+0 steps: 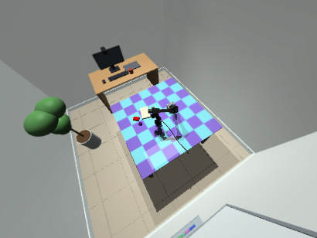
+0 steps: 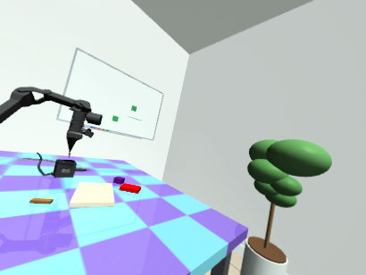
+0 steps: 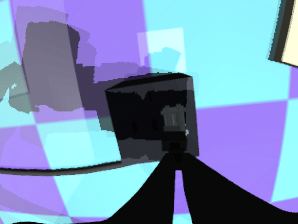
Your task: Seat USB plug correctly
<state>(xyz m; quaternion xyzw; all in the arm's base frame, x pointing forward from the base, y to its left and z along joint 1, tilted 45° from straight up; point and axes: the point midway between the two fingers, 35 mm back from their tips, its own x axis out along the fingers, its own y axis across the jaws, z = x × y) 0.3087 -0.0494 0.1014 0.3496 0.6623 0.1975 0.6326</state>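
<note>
My gripper tip is 20 mm above the USB plug. Also, from my gripper tip: small purple block (220 mm ahead, 150 mm to the right, 120 mm below); white flat block (50 mm ahead, 270 mm to the right, 130 mm below); thin orange piece (110 mm behind, 280 mm to the right, 130 mm below).
</note>
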